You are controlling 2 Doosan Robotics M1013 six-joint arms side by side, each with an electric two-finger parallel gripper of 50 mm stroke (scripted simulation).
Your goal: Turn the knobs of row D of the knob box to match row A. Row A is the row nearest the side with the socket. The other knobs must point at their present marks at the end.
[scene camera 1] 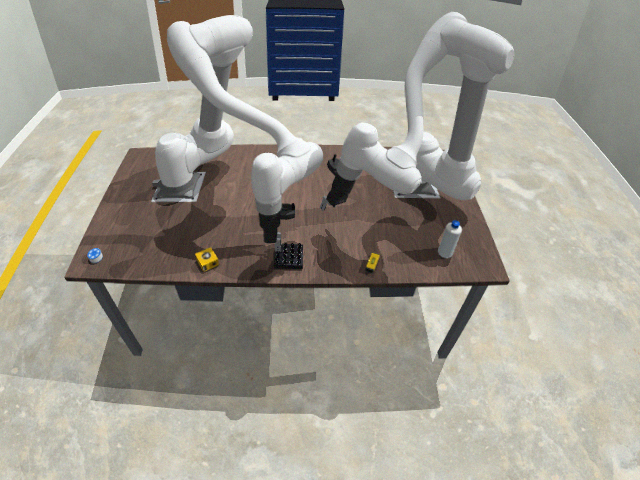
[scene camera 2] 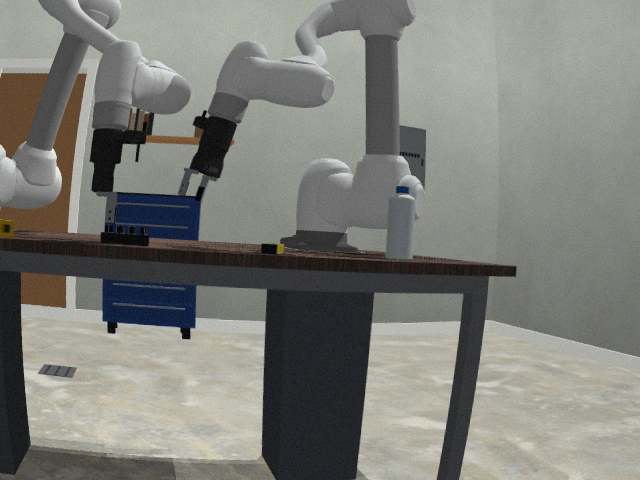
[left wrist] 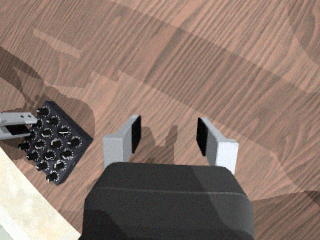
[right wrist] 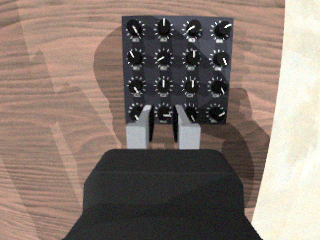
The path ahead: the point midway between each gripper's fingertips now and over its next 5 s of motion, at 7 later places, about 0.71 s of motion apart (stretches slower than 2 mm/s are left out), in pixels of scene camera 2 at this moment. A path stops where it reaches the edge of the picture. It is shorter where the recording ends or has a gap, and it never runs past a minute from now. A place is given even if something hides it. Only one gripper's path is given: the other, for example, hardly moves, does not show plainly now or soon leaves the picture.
My right gripper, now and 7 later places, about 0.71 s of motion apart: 110, 222; 109, 225; 111, 210; 112, 206; 110, 202; 109, 205; 109, 215; 109, 222
